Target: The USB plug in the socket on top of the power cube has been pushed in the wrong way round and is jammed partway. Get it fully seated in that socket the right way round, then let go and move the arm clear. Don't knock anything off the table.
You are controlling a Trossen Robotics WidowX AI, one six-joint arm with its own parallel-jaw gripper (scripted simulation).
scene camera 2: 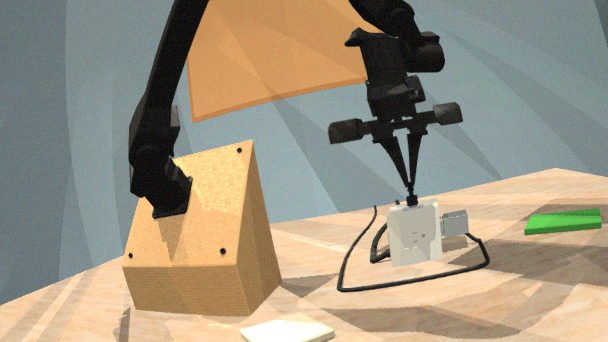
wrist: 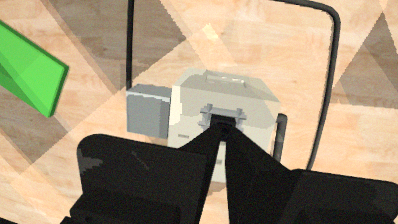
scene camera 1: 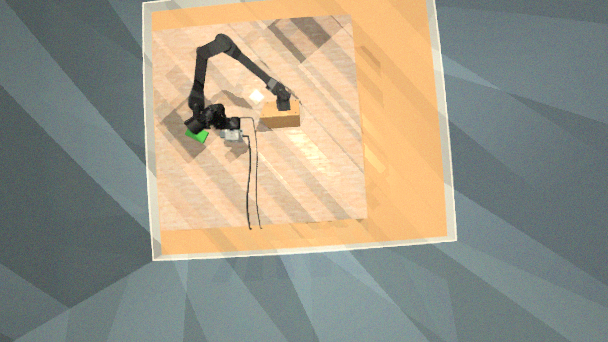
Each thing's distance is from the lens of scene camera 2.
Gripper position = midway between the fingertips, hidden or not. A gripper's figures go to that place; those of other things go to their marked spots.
my gripper [scene camera 2: 410,186]: 54 cm
green flat block [scene camera 2: 566,221]: 58 cm
grey plug block [scene camera 2: 455,223]: 55 cm
